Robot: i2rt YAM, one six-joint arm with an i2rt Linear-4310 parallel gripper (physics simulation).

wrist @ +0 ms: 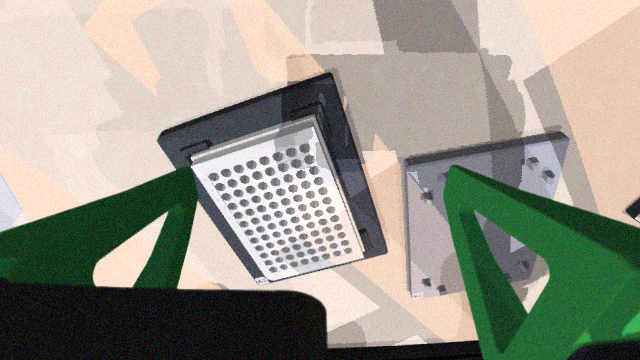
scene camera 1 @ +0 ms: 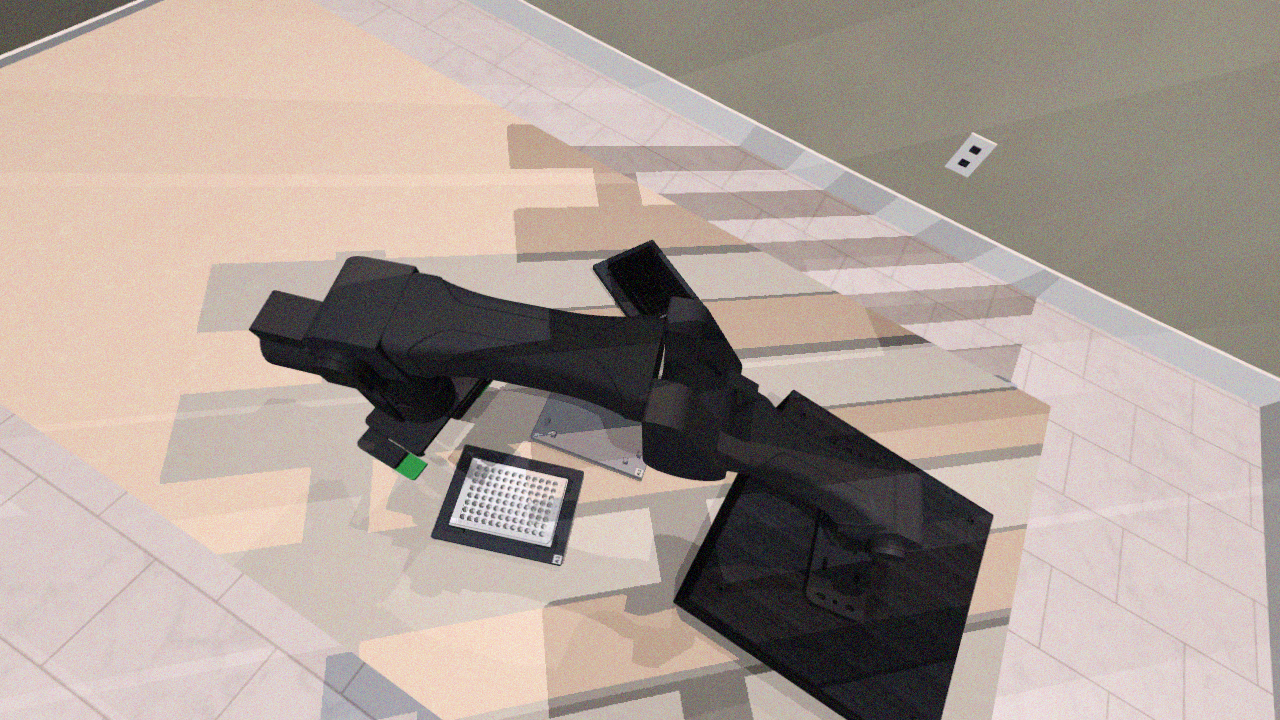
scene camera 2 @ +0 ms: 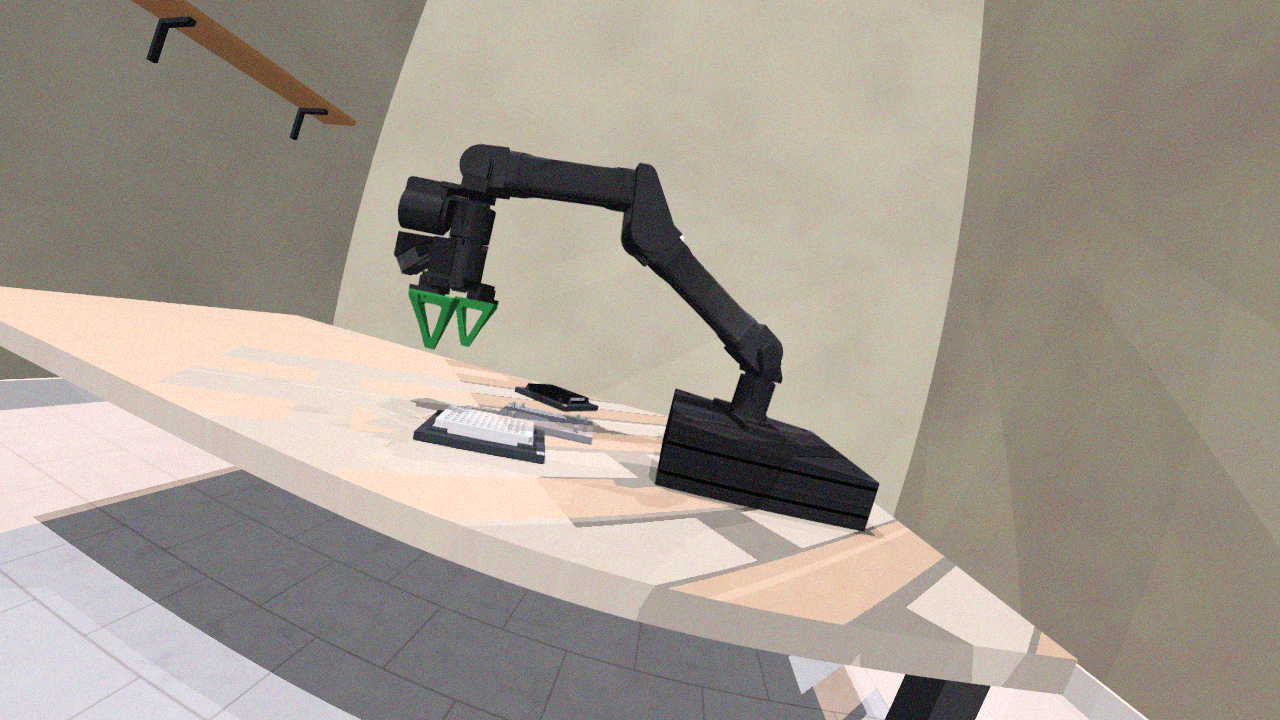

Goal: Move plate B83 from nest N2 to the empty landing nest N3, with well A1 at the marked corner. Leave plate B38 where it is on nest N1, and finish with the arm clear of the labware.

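Observation:
A white well plate [scene camera 1: 510, 501] [scene camera 2: 483, 426] [wrist: 280, 205] sits in a dark nest [scene camera 1: 501, 544] [scene camera 2: 483, 447] [wrist: 250, 117]. A grey nest [scene camera 1: 581, 438] [scene camera 2: 568, 427] [wrist: 425, 240] with small pegs stands beside it, holding no plate. A black plate [scene camera 1: 646, 273] [scene camera 2: 554, 394] sits in another dark nest at the back; a dark corner shows at the wrist view's right edge. Plate and nest names cannot be read. My gripper [scene camera 1: 447, 427] [scene camera 2: 449, 344] [wrist: 320, 180] is open and empty, high above the table. In the wrist view the white plate appears between the green fingertips, nearer the left one, and turned relative to them.
The arm's black base box [scene camera 2: 769, 470] stands right of the nests. The arm passes above the grey nest in scene camera 1 and hides part of it. A wooden wall shelf [scene camera 2: 259, 67] is at the upper left. The table edge [scene camera 2: 358, 523] runs along the front.

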